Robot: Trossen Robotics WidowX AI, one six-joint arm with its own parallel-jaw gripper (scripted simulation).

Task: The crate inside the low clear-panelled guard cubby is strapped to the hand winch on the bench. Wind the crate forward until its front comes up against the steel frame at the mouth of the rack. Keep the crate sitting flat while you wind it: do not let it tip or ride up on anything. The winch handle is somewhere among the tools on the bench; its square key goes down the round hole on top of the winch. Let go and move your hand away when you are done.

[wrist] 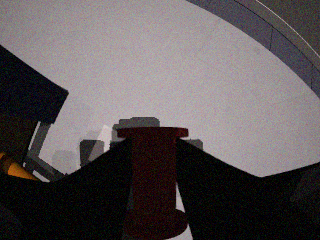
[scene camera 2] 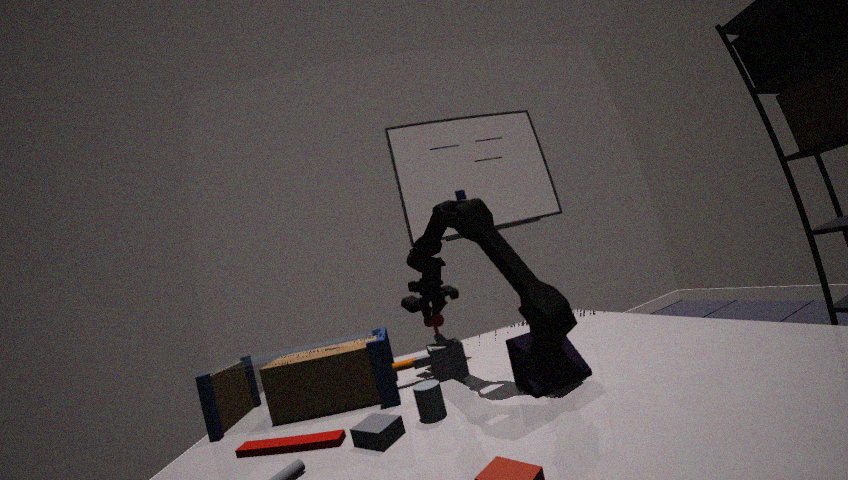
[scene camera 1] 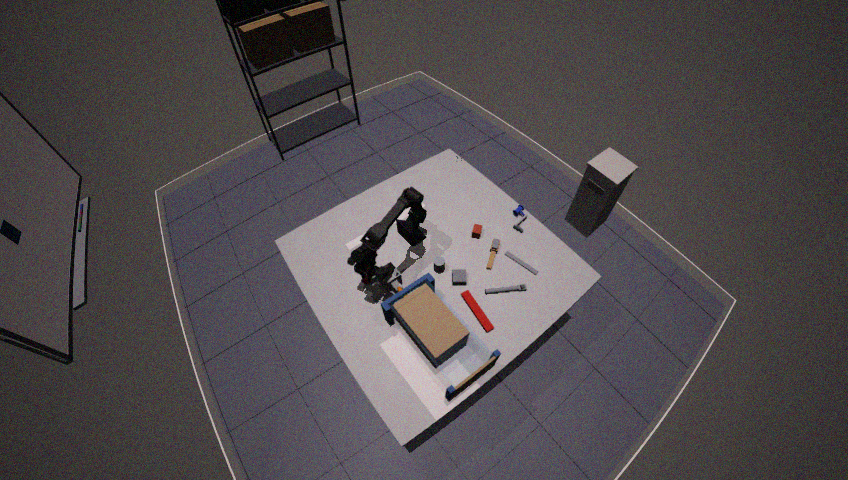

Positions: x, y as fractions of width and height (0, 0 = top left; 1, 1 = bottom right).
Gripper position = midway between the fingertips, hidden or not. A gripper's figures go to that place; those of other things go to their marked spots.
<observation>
My gripper (scene camera 2: 0.51, 0.67) is 98 cm from the lens. A grey block (scene camera 2: 0.45, 0.90) is 58 cm from the lens. A blue frame (scene camera 2: 0.45, 0.73) is 73 cm from the lens. The marked spots on the blue frame and the grey block are 23 cm apart.
</observation>
